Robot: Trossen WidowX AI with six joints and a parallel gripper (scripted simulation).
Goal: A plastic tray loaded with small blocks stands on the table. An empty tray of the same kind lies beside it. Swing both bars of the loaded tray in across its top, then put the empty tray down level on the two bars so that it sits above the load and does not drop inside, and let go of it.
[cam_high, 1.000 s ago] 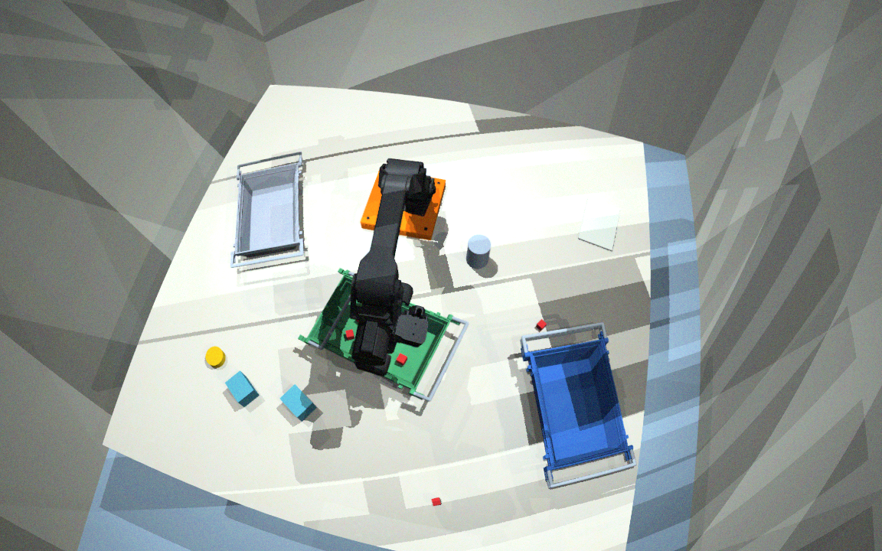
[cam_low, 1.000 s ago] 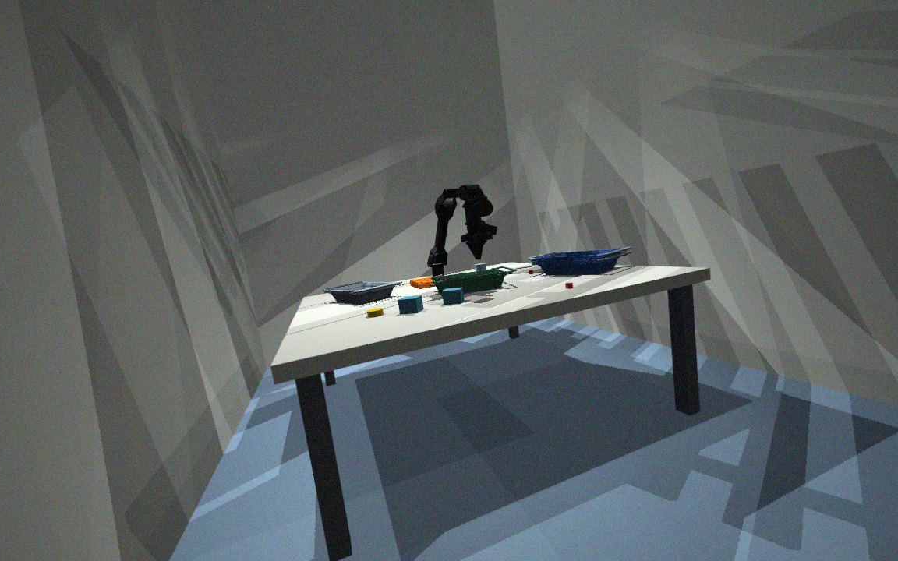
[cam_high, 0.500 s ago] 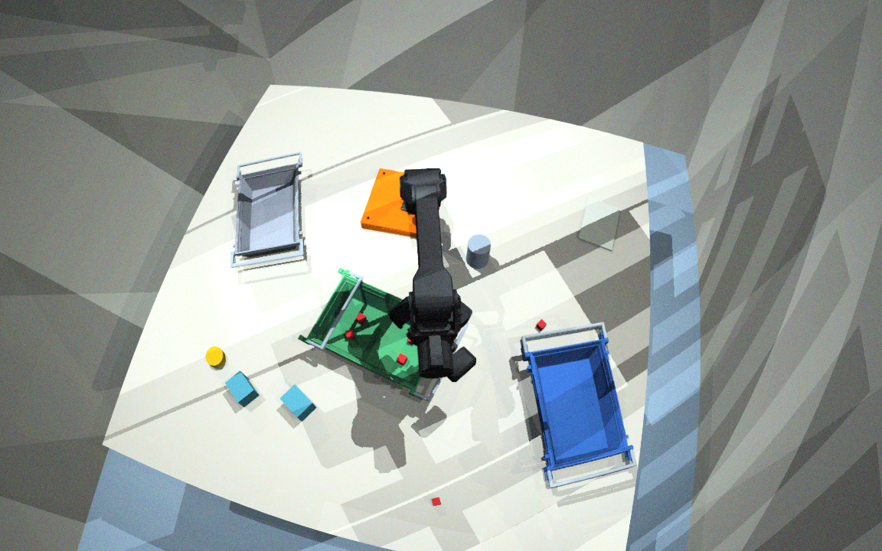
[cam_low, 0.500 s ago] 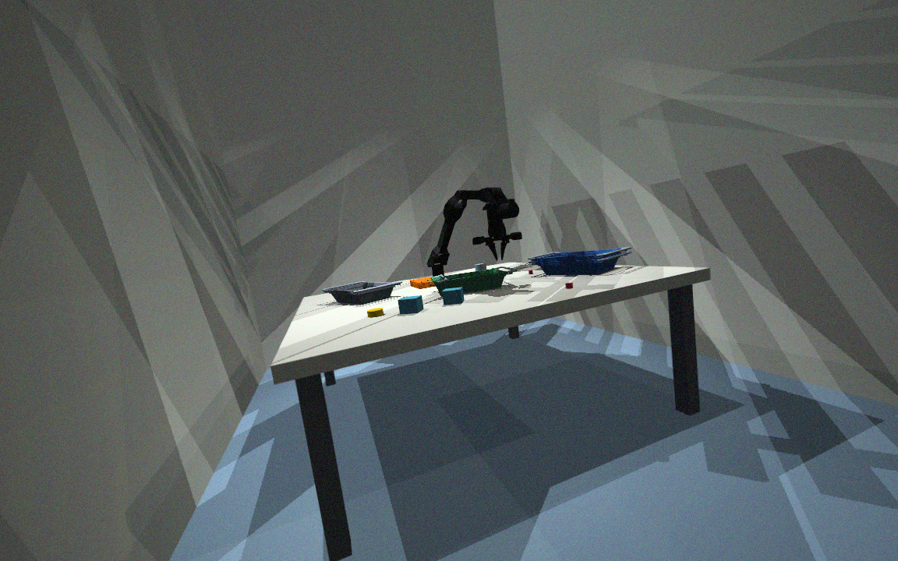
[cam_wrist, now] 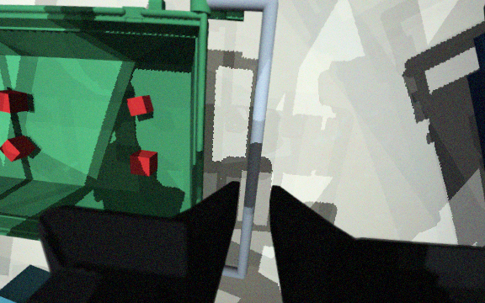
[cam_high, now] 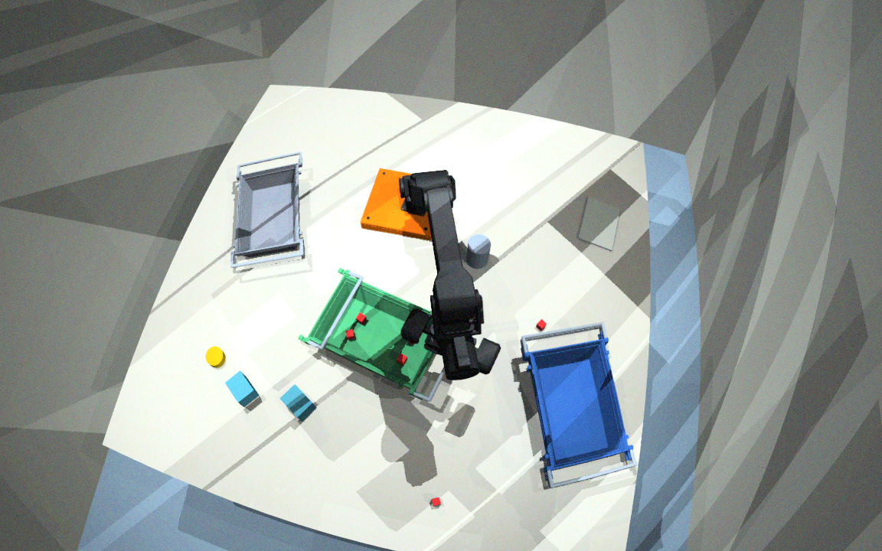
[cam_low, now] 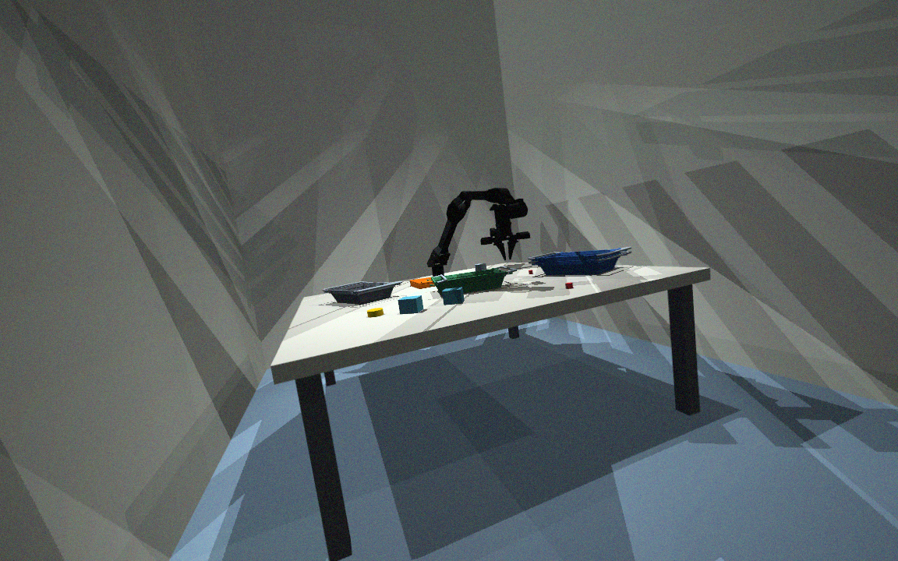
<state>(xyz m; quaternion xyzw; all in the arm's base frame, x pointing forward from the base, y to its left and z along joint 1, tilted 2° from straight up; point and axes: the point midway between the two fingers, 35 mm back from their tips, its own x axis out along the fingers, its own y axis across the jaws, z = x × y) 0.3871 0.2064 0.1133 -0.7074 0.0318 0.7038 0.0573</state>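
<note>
My gripper tip is 24 cm past the grey tray, 58 cm to the left of it and 5 cm above it. From my gripper tip the other things lie so: white sheet 51 cm behind, 27 cm to the left, 9 cm below; then pale cylinder 29 cm behind, 2 cm to the right, 6 cm below; then yellow disc 18 cm ahead, 54 cm to the right, 8 cm below.
</note>
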